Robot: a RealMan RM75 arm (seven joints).
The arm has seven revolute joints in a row. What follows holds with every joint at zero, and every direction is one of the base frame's.
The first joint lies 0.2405 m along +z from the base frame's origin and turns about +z.
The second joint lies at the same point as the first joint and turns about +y.
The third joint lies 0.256 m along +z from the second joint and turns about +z.
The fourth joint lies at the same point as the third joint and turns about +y.
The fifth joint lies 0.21 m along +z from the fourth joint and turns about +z.
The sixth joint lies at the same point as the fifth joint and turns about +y.
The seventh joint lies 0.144 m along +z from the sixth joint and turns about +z.
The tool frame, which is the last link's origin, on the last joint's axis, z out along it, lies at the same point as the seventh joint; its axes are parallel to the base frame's.
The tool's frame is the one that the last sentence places.
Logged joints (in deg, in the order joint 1, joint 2, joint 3, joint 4, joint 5, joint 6, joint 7), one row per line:
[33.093, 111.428, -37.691, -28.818, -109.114, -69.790, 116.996]
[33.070, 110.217, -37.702, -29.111, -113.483, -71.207, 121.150]
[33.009, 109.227, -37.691, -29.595, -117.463, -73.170, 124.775]
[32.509, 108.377, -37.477, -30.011, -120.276, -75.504, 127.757]
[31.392, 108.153, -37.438, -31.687, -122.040, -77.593, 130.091]
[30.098, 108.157, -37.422, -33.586, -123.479, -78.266, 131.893]
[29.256, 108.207, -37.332, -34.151, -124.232, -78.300, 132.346]
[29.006, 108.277, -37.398, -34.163, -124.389, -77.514, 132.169]
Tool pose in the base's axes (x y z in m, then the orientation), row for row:
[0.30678, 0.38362, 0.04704, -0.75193, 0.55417, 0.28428, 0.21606]
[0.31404, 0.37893, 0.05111, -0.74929, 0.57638, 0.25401, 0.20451]
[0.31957, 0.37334, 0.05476, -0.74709, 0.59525, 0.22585, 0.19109]
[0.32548, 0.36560, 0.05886, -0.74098, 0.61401, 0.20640, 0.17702]
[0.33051, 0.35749, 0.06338, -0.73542, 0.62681, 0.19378, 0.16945]
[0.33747, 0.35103, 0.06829, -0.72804, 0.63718, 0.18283, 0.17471]
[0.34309, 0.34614, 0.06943, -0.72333, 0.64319, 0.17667, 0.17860]
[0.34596, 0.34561, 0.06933, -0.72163, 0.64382, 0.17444, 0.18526]
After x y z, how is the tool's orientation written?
As a quaternion, x y z w.
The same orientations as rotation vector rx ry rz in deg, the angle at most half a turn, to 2 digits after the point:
[-119.40, 88.00, 45.14]
[-119.72, 92.09, 40.58]
[-120.23, 95.80, 36.35]
[-120.16, 99.57, 33.47]
[-119.76, 102.07, 31.56]
[-118.22, 103.46, 29.69]
[-117.20, 104.21, 28.63]
[-116.50, 103.94, 28.16]

